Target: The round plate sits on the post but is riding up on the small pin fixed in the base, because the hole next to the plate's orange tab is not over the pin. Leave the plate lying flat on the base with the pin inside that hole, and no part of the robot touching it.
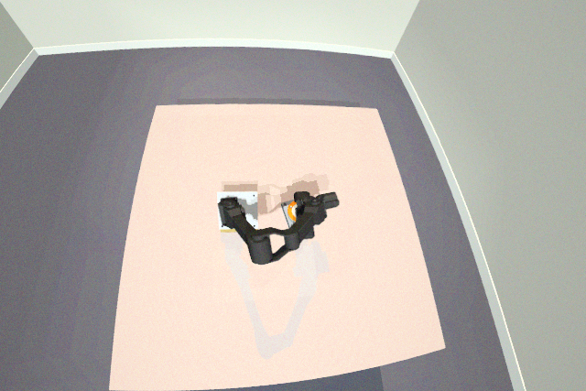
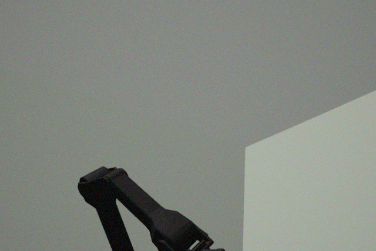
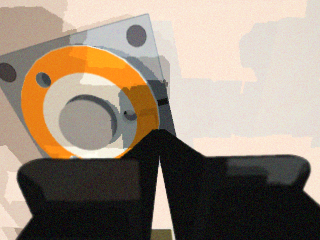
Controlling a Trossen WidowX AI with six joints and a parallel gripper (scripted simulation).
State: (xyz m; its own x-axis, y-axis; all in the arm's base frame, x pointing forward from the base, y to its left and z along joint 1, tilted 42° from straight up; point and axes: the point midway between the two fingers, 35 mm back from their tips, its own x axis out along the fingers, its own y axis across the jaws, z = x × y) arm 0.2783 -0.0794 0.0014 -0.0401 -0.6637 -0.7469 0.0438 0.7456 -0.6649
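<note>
The round plate lies 1 cm ahead of my gripper tip, 3 cm to the left of it and 1 cm below it. The rest, counted from my gripper tip: base: 1 cm ahead, 5 cm to the left, 2 cm below.
</note>
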